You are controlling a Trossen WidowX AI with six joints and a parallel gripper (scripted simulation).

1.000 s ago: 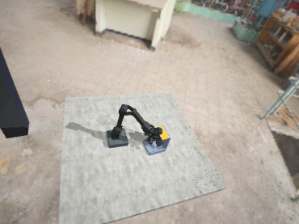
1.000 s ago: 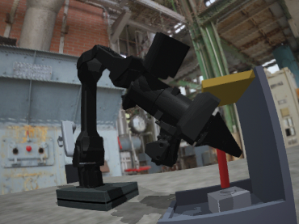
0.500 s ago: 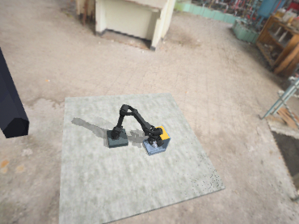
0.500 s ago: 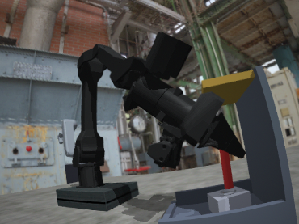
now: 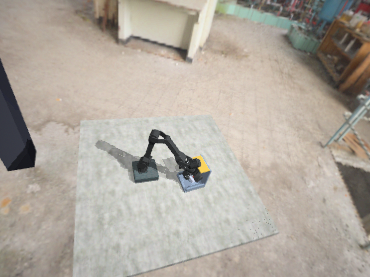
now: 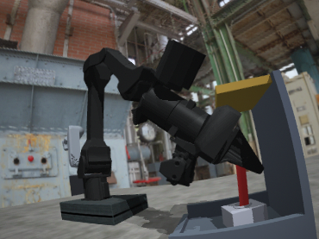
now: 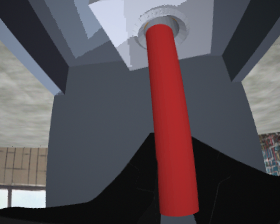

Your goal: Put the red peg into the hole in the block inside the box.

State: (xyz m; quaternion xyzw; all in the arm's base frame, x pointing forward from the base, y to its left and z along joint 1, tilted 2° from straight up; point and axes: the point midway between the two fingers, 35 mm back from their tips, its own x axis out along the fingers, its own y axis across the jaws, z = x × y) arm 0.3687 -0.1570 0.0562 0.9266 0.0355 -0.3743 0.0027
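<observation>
The back wall is 3 cm ahead of my gripper tip and 2 cm above it. From my gripper tip the other things lie so: red peg (3 cm behind, 1 cm below); yellow roof (11 cm above, 1 cm behind).
</observation>
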